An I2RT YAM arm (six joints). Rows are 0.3 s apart.
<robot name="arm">
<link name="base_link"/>
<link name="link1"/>
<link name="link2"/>
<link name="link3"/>
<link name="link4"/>
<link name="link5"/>
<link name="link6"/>
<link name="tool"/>
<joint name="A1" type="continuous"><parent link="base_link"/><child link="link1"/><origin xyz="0.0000 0.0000 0.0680" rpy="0.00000 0.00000 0.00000"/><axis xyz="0 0 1"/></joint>
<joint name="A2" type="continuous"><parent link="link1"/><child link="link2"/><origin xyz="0.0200 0.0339 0.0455" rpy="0.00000 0.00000 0.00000"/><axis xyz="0 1 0"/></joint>
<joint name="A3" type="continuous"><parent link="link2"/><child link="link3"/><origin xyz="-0.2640 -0.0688 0.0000" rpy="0.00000 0.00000 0.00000"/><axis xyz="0 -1 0"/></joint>
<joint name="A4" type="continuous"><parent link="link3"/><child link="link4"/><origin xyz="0.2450 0.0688 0.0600" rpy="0.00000 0.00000 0.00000"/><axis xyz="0 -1 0"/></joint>
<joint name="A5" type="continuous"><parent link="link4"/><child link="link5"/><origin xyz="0.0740 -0.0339 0.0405" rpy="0.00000 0.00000 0.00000"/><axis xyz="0 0 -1"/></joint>
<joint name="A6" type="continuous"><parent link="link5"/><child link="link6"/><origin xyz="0.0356 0.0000 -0.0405" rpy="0.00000 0.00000 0.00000"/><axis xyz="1 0 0"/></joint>
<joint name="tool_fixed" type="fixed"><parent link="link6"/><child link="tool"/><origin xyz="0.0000 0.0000 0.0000" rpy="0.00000 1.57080 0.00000"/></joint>
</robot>
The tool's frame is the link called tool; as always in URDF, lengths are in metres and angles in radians. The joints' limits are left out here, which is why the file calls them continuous.
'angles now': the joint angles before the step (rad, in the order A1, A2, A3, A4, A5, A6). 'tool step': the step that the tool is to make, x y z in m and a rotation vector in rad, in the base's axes. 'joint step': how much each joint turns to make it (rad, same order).
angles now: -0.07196 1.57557 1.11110 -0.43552 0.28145 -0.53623
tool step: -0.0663 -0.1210 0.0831 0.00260 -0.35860 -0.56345
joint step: -0.41801 -0.20321 0.05887 0.02377 0.03973 0.18353
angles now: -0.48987 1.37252 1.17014 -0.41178 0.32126 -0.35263
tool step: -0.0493 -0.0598 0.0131 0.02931 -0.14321 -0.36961
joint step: -0.24804 -0.01775 0.02133 0.00512 0.04221 0.16553
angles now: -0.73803 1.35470 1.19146 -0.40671 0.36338 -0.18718
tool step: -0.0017 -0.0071 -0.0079 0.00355 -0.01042 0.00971
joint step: -0.02439 0.00970 -0.02612 0.04466 -0.03399 -0.01072
